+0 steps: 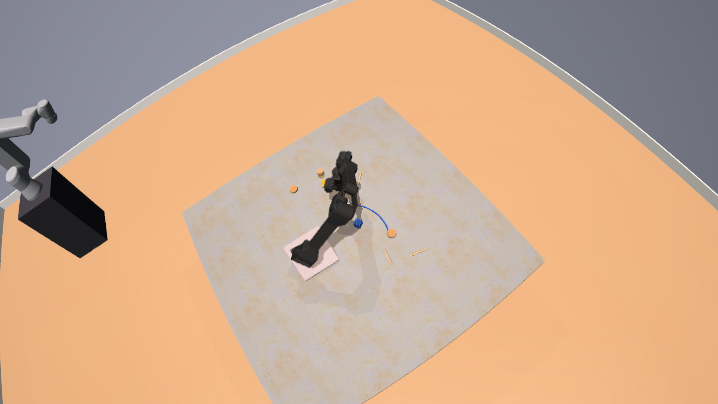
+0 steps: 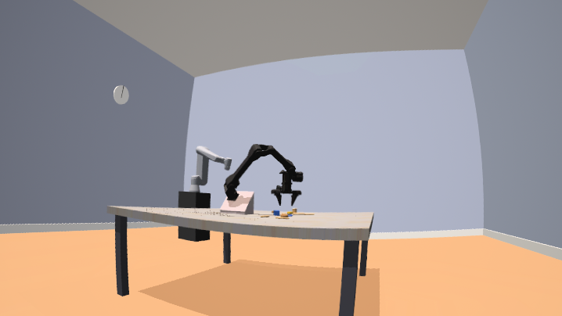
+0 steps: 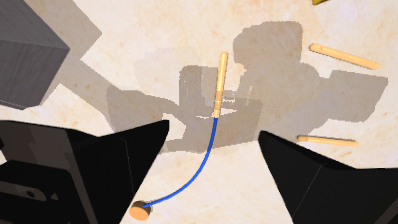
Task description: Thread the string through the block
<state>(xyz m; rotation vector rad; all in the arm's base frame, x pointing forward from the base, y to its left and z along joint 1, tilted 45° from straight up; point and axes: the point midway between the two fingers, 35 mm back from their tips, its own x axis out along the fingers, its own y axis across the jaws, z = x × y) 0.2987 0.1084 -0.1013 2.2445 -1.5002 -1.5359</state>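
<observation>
My gripper tip is now 1 cm past the thin wooden stick, 1 cm to the right of it and 5 cm above it. Also, from my gripper tip: blue block 1 cm behind, 12 cm to the right, 4 cm below; then short wooden cylinder 2 cm behind, 22 cm to the left, 4 cm below; then yellow block 3 cm behind, 16 cm to the left, 5 cm below.
</observation>
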